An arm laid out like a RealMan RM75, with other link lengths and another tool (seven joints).
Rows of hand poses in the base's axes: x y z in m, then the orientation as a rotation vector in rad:
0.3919 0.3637 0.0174 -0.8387 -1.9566 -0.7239
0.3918 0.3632 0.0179 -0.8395 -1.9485 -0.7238
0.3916 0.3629 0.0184 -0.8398 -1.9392 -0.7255
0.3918 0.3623 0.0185 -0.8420 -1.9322 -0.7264
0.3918 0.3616 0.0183 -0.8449 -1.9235 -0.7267
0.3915 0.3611 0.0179 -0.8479 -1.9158 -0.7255
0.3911 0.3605 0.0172 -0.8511 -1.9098 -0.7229
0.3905 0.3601 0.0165 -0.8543 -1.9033 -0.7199
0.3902 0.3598 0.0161 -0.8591 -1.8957 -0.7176
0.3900 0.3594 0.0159 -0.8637 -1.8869 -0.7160
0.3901 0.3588 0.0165 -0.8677 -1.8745 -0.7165
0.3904 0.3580 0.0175 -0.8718 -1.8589 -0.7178
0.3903 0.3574 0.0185 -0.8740 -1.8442 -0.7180
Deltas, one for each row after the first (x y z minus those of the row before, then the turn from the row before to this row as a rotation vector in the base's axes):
-0.0001 -0.0005 0.0005 0.0032 0.0069 -0.0012
-0.0002 -0.0003 0.0005 0.0049 0.0071 -0.0018
0.0002 -0.0006 0.0001 0.0026 0.0055 -0.0026
0.0000 -0.0007 -0.0002 0.0028 0.0072 -0.0030
-0.0003 -0.0005 -0.0004 0.0014 0.0071 -0.0023
-0.0004 -0.0006 -0.0007 -0.0002 0.0063 -0.0017
-0.0006 -0.0004 -0.0007 -0.0002 0.0069 -0.0016
-0.0003 -0.0003 -0.0004 -0.0001 0.0075 -0.0032
-0.0002 -0.0004 -0.0002 0.0009 0.0082 -0.0035
0.0001 -0.0006 0.0006 0.0040 0.0102 -0.0044
0.0003 -0.0008 0.0010 0.0058 0.0125 -0.0052
-0.0001 -0.0006 0.0010 0.0057 0.0122 -0.0033

